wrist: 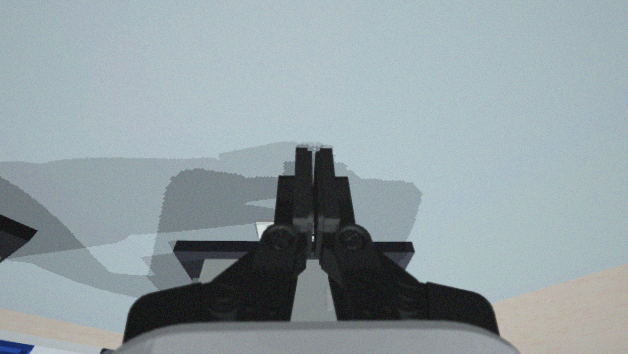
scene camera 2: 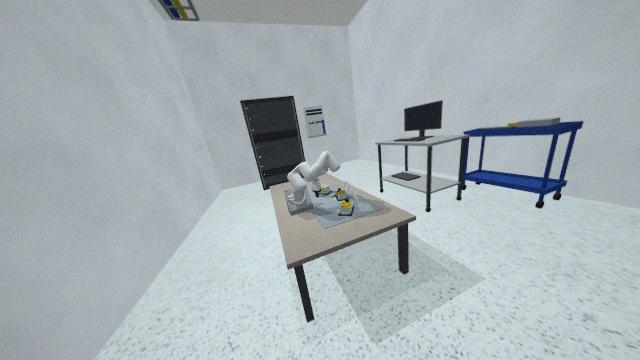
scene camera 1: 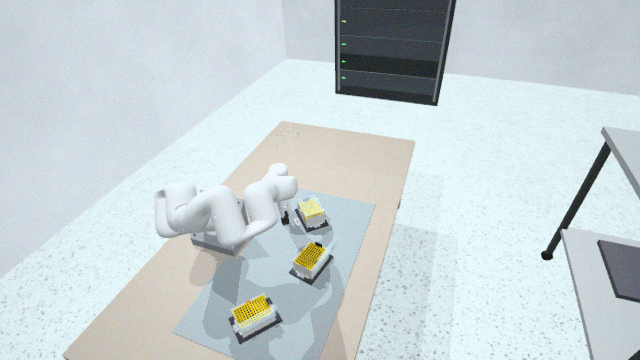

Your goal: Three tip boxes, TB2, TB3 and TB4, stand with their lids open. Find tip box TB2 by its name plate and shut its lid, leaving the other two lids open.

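Places are measured from the arm's base along level axes (x right, y back, z down), in metres.
Where they show: gripper, fingertip midpoint: [wrist: 312,170] [scene camera 2: 317,196] [scene camera 1: 285,223]; arm's base, origin of the base link: [scene camera 2: 297,197].
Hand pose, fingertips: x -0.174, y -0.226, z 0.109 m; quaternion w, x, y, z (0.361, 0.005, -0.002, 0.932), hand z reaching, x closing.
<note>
Things, the pixels of their centre, and the offset from my fingertips. Level surfaces: height alone.
- far tip box, body centre: [wrist: 294,324] [scene camera 1: 308,212] [scene camera 2: 322,189] dx -0.067, dy -0.084, dz -0.035 m
- middle tip box, body centre: [scene camera 1: 308,258] [scene camera 2: 339,194] dx +0.170, dy -0.184, dz -0.029 m
- grey-blue mat, its level: dz +0.004 m
- wooden table, its level: dz +0.006 m
The far tip box [scene camera 1: 311,214] [scene camera 2: 325,190] has a pale clear lid lying shut over its yellow tips. Its name plate [scene camera 1: 297,221] [wrist: 263,230] is partly behind my fingers in the wrist view and cannot be read. The middle tip box [scene camera 1: 311,260] [scene camera 2: 341,196] shows bright yellow tips, with its clear lid raised at the right. The near tip box [scene camera 1: 254,317] [scene camera 2: 345,210] also shows uncovered tips, with a faint clear lid raised at its right end. My gripper [scene camera 1: 285,221] [scene camera 2: 316,194] [wrist: 312,170] is shut and empty, low beside the far box on its name-plate side, apparently not touching it.
The boxes stand on a grey-blue mat [scene camera 1: 357,215] on a wooden table [scene camera 1: 345,157] [scene camera 2: 300,245]. The middle box is nearest to the far one. A dark server rack [scene camera 1: 337,55] stands beyond the table. A desk [scene camera 2: 435,141] and a blue cart [scene camera 2: 525,131] stand to the right.
</note>
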